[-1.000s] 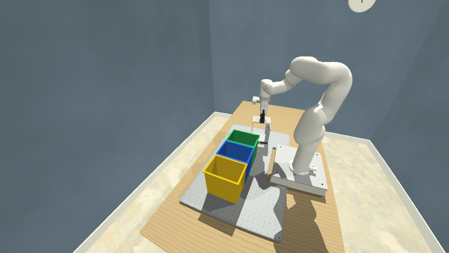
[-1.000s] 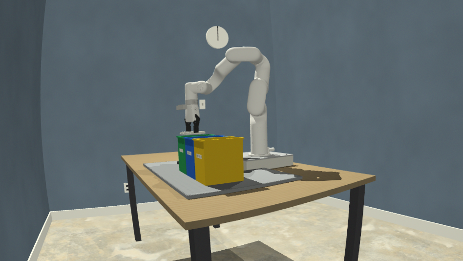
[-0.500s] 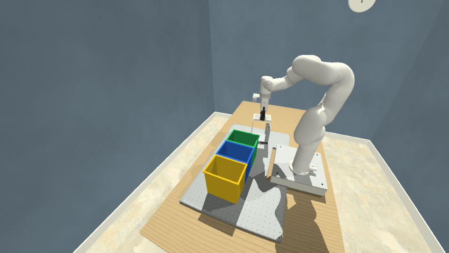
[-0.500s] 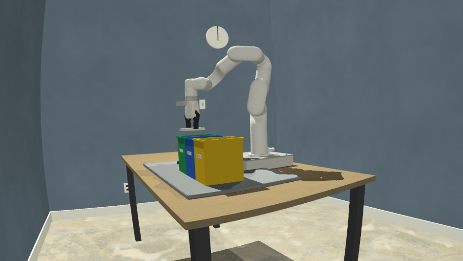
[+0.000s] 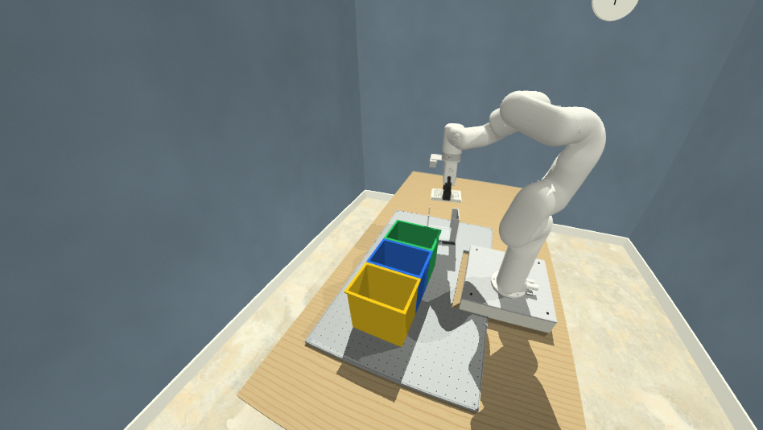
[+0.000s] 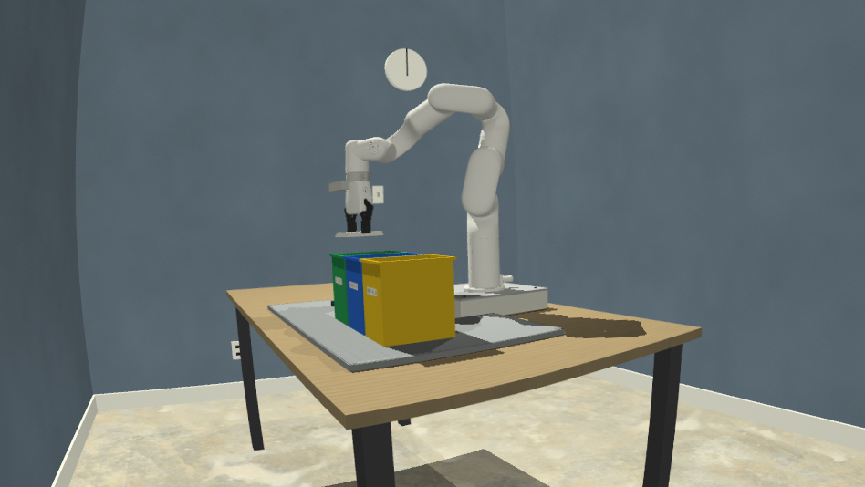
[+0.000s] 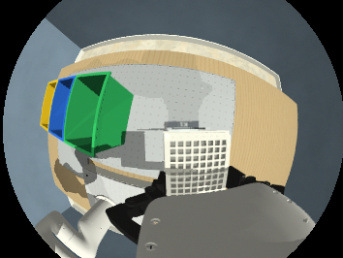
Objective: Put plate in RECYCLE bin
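Now: the yellow bin 520 mm to the left of my hand, 150 mm below it and 80 mm ahead of it. The rest, counted from my hand: white 96-well plate 10 mm below; then green bin 260 mm to the left, 150 mm below, 70 mm ahead; then blue bin 390 mm to the left, 150 mm below, 80 mm ahead.
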